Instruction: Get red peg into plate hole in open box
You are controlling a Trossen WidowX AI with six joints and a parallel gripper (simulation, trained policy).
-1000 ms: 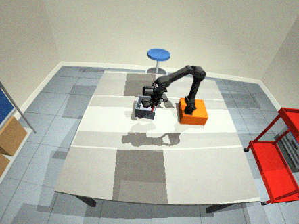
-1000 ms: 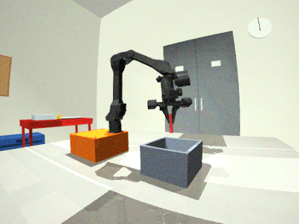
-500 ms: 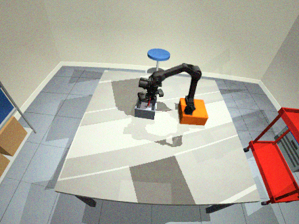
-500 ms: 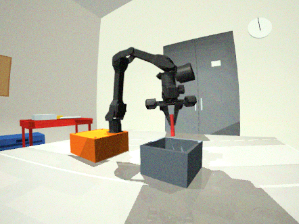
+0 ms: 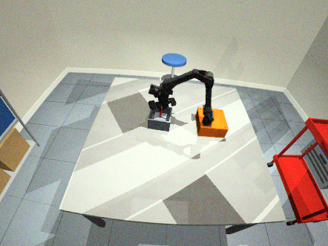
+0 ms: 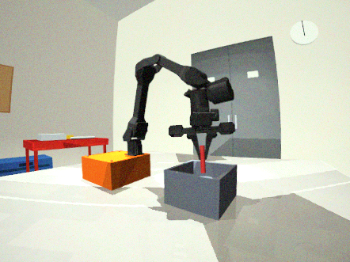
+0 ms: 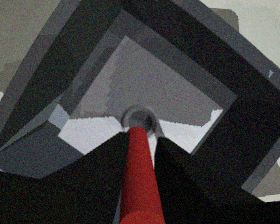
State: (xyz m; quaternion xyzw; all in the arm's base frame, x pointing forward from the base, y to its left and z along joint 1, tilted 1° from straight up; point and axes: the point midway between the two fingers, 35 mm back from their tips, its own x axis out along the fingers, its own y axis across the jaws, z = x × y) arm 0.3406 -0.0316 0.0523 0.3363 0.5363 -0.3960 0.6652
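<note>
The red peg lies 1 cm to the left of my gripper tip and 1 cm behind it. Also, from my gripper tip: plate (8 cm below); then grey box (9 cm below).
</note>
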